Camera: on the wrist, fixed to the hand. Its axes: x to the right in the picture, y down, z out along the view.
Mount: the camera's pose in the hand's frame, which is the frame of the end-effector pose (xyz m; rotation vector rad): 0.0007 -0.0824 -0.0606 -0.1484 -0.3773 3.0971
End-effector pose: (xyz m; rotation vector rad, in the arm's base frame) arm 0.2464 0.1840 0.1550 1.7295 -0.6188 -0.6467
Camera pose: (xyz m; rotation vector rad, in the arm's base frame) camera 0.2956 0.2437 0.0881 -0.8411 -2.1054 1.2164
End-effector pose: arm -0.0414 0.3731 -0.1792 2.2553 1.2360 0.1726
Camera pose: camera -0.1239 0.4331 -0.1720 1.4107 -2.6621 0.6053
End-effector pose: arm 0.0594 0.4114 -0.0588 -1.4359 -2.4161 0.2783
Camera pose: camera 0.0138 0.3731 0.0244 2.3161 -1.2894 -0.4921
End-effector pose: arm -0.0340 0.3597 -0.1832 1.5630 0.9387 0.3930
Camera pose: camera -0.1048 0.3975 -0.2466 -1.1923 2.2222 -1.5842
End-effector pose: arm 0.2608 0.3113 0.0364 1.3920 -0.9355 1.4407
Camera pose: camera 0.3198 0.3943 0.0269 0.7461 1.4957 -0.8470
